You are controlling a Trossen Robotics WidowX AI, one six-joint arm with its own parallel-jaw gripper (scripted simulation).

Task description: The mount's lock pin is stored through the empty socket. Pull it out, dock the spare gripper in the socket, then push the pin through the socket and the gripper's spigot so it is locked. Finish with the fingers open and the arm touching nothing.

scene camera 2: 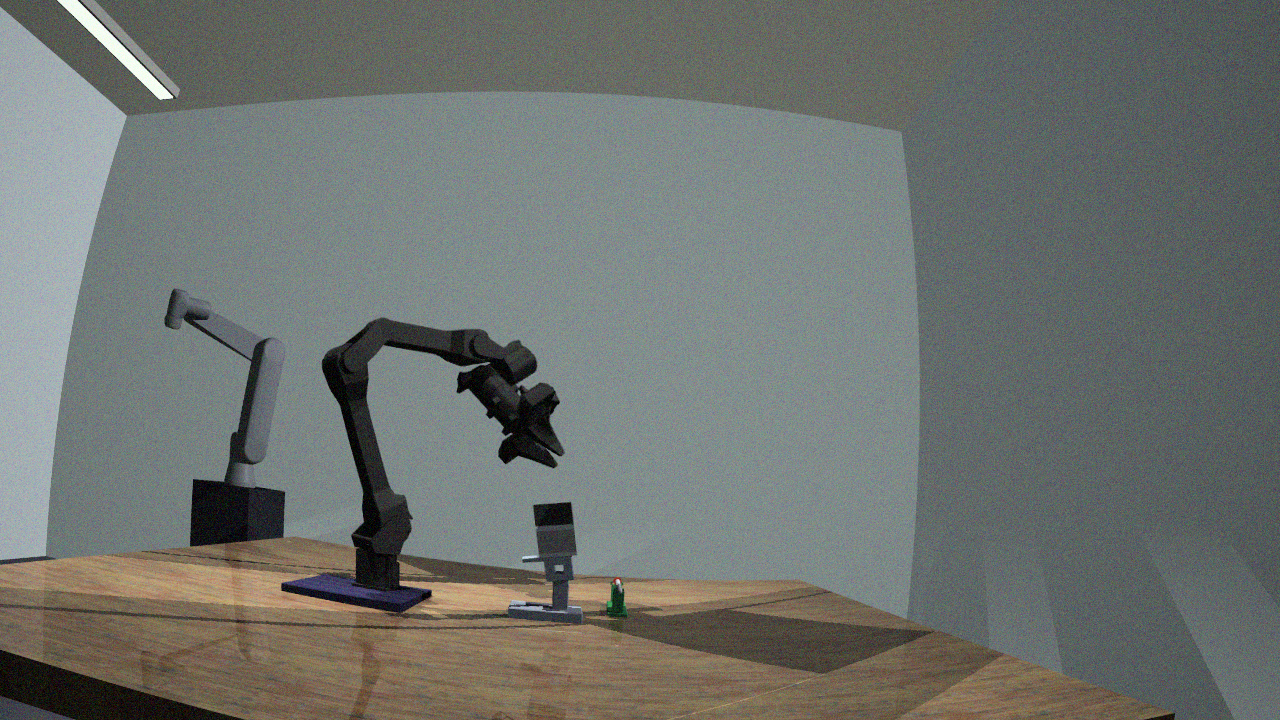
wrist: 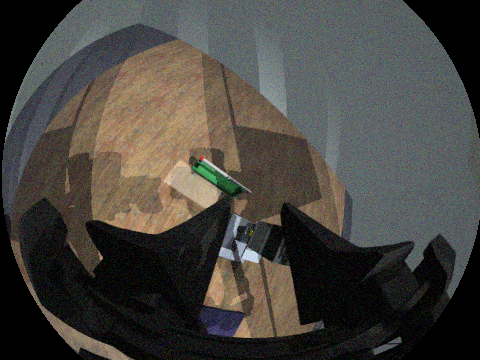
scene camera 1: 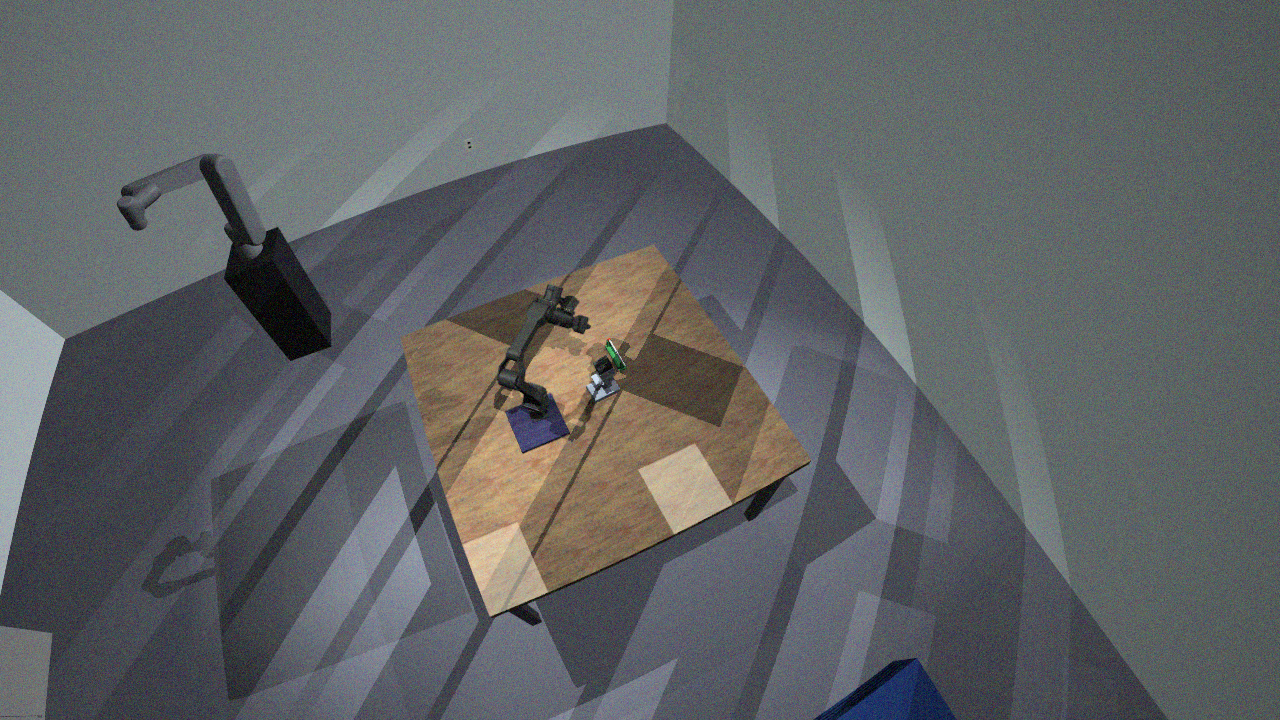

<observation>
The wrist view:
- my gripper: 256,205
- spare gripper: 267,239
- grey mount: 234,247
</observation>
